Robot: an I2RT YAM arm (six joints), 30 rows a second.
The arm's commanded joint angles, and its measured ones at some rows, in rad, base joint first. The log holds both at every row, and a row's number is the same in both.
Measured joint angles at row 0: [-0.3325 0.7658 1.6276 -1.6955 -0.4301 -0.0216]
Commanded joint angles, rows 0 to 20: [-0.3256 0.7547 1.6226 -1.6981 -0.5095 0.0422]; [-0.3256 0.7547 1.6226 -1.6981 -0.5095 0.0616]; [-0.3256 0.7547 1.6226 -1.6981 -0.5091 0.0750]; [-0.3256 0.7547 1.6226 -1.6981 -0.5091 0.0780]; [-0.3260 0.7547 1.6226 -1.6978 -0.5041 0.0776]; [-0.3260 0.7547 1.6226 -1.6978 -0.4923 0.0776]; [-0.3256 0.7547 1.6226 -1.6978 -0.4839 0.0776]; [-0.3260 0.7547 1.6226 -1.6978 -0.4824 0.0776]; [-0.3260 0.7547 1.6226 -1.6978 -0.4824 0.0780]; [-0.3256 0.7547 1.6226 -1.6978 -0.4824 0.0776]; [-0.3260 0.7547 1.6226 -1.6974 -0.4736 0.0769]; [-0.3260 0.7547 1.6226 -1.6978 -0.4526 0.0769]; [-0.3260 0.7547 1.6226 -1.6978 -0.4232 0.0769]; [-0.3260 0.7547 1.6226 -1.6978 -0.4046 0.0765]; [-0.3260 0.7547 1.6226 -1.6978 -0.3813 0.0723]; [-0.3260 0.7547 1.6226 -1.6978 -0.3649 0.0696]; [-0.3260 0.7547 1.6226 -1.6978 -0.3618 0.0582]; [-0.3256 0.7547 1.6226 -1.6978 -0.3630 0.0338]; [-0.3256 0.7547 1.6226 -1.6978 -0.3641 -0.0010]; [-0.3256 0.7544 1.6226 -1.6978 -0.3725 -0.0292]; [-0.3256 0.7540 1.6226 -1.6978 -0.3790 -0.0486]
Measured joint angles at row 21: [-0.3325 0.7612 1.6276 -1.6955 -0.3908 0.0296]
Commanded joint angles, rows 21 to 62: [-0.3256 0.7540 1.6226 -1.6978 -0.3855 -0.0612]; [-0.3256 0.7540 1.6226 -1.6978 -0.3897 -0.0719]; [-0.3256 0.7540 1.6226 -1.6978 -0.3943 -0.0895]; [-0.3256 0.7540 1.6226 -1.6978 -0.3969 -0.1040]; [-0.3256 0.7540 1.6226 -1.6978 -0.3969 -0.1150]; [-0.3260 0.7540 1.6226 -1.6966 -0.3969 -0.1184]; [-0.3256 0.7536 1.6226 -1.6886 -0.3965 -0.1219]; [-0.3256 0.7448 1.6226 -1.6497 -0.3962 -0.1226]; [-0.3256 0.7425 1.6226 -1.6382 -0.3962 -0.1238]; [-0.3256 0.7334 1.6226 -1.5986 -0.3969 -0.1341]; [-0.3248 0.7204 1.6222 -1.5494 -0.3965 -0.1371]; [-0.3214 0.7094 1.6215 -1.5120 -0.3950 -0.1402]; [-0.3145 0.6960 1.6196 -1.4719 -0.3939 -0.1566]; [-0.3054 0.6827 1.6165 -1.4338 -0.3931 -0.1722]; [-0.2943 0.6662 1.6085 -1.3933 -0.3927 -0.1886]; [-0.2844 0.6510 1.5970 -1.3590 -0.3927 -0.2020]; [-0.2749 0.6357 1.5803 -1.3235 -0.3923 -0.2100]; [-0.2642 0.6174 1.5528 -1.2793 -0.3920 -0.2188]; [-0.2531 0.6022 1.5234 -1.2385 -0.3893 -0.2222]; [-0.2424 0.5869 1.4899 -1.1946 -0.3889 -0.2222]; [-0.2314 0.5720 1.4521 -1.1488 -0.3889 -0.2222]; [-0.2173 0.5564 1.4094 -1.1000 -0.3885 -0.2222]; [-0.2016 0.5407 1.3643 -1.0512 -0.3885 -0.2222]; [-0.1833 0.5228 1.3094 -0.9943 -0.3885 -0.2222]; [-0.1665 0.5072 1.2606 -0.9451 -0.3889 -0.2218]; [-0.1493 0.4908 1.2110 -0.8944 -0.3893 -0.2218]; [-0.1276 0.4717 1.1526 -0.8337 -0.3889 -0.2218]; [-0.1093 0.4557 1.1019 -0.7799 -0.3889 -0.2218]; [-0.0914 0.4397 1.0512 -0.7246 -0.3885 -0.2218]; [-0.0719 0.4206 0.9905 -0.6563 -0.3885 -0.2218]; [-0.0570 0.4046 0.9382 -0.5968 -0.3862 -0.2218]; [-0.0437 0.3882 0.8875 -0.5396 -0.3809 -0.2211]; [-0.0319 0.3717 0.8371 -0.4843 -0.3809 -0.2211]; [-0.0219 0.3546 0.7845 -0.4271 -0.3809 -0.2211]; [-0.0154 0.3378 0.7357 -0.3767 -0.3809 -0.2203]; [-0.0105 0.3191 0.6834 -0.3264 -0.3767 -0.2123]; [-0.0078 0.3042 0.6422 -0.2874 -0.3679 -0.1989]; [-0.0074 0.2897 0.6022 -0.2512 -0.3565 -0.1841]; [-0.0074 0.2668 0.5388 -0.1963 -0.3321 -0.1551]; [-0.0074 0.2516 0.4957 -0.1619 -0.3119 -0.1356]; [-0.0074 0.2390 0.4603 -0.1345 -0.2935 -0.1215]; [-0.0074 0.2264 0.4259 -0.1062 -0.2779 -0.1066]
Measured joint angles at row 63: [-0.0170 0.2699 0.5255 -0.1581 -0.3523 -0.1825]
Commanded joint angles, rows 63 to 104: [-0.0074 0.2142 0.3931 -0.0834 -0.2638 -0.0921]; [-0.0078 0.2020 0.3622 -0.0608 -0.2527 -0.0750]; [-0.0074 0.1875 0.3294 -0.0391 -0.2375 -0.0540]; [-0.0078 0.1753 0.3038 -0.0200 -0.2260 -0.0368]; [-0.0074 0.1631 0.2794 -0.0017 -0.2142 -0.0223]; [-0.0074 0.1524 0.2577 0.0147 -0.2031 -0.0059]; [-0.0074 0.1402 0.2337 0.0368 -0.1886 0.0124]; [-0.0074 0.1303 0.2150 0.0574 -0.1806 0.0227]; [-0.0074 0.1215 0.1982 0.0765 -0.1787 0.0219]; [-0.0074 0.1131 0.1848 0.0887 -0.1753 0.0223]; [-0.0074 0.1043 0.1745 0.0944 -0.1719 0.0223]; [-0.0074 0.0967 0.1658 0.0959 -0.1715 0.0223]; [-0.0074 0.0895 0.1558 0.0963 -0.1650 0.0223]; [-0.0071 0.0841 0.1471 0.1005 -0.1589 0.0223]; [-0.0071 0.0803 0.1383 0.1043 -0.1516 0.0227]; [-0.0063 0.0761 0.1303 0.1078 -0.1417 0.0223]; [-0.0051 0.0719 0.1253 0.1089 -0.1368 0.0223]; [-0.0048 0.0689 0.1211 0.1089 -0.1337 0.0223]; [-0.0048 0.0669 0.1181 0.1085 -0.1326 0.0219]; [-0.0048 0.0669 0.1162 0.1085 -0.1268 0.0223]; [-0.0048 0.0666 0.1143 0.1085 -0.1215 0.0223]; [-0.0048 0.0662 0.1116 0.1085 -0.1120 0.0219]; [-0.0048 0.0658 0.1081 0.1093 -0.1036 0.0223]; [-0.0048 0.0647 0.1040 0.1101 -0.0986 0.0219]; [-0.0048 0.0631 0.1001 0.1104 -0.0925 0.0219]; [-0.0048 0.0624 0.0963 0.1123 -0.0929 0.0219]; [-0.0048 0.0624 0.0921 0.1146 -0.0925 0.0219]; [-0.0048 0.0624 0.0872 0.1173 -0.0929 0.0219]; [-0.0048 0.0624 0.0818 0.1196 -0.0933 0.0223]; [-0.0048 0.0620 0.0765 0.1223 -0.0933 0.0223]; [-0.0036 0.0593 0.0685 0.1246 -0.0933 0.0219]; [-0.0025 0.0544 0.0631 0.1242 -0.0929 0.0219]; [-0.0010 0.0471 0.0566 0.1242 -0.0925 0.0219]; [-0.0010 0.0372 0.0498 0.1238 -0.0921 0.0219]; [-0.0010 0.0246 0.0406 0.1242 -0.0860 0.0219]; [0.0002 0.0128 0.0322 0.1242 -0.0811 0.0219]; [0.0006 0.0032 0.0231 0.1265 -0.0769 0.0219]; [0.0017 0.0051 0.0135 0.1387 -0.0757 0.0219]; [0.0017 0.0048 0.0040 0.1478 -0.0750 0.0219]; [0.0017 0.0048 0.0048 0.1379 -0.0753 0.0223]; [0.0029 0.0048 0.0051 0.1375 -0.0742 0.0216]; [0.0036 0.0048 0.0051 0.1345 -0.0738 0.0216]
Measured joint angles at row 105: [-0.0051 0.0139 0.0185 0.1387 -0.0921 0.0082]
